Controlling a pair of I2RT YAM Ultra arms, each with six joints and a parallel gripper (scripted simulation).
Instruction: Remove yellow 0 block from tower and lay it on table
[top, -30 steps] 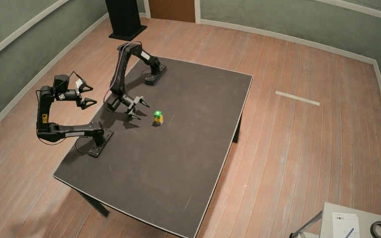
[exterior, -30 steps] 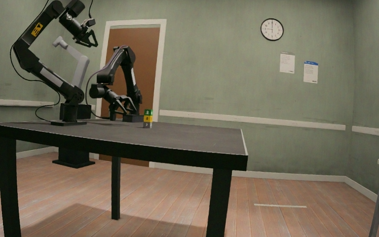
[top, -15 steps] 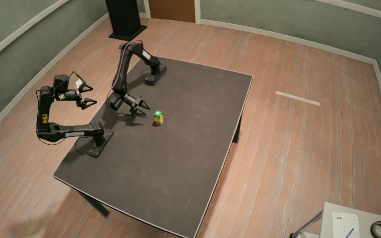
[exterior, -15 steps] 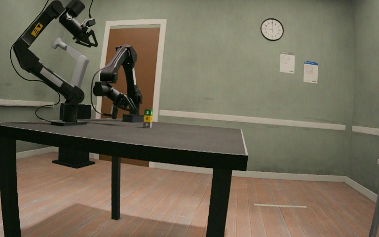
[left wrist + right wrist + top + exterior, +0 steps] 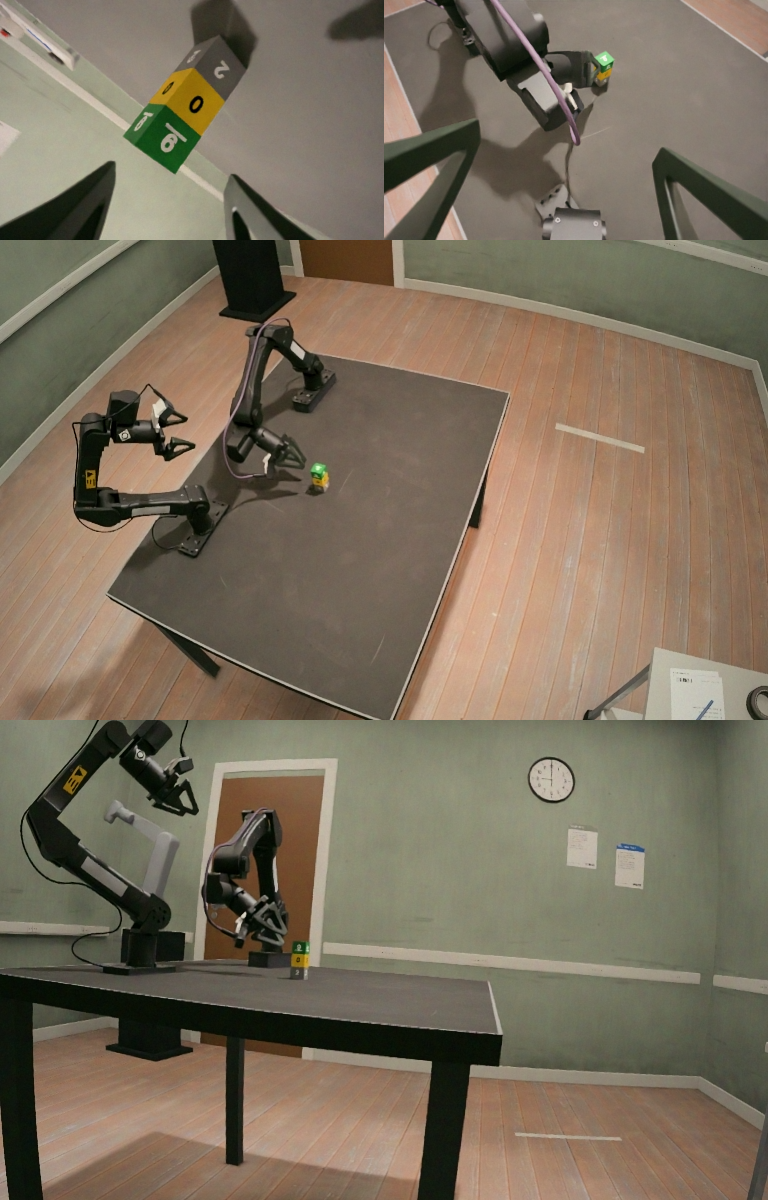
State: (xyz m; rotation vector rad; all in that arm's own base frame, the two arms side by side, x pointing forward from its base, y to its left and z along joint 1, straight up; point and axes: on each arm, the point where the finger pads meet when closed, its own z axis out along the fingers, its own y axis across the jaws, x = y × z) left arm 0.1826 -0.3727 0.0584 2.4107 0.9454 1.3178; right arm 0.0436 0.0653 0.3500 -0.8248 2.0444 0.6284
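Now: the green block 5 cm ahead of my left hand, 2 cm below it and 1 cm to the left of it. Round my left hand: yellow block (5 cm below, 5 cm ahead, 1 cm to the left).
The yellow block lies 31 cm below my right hand, 22 cm to the left of it and 21 cm ahead of it. From my right hand the other things lie so: green block (28 cm below, 22 cm to the left, 21 cm ahead).
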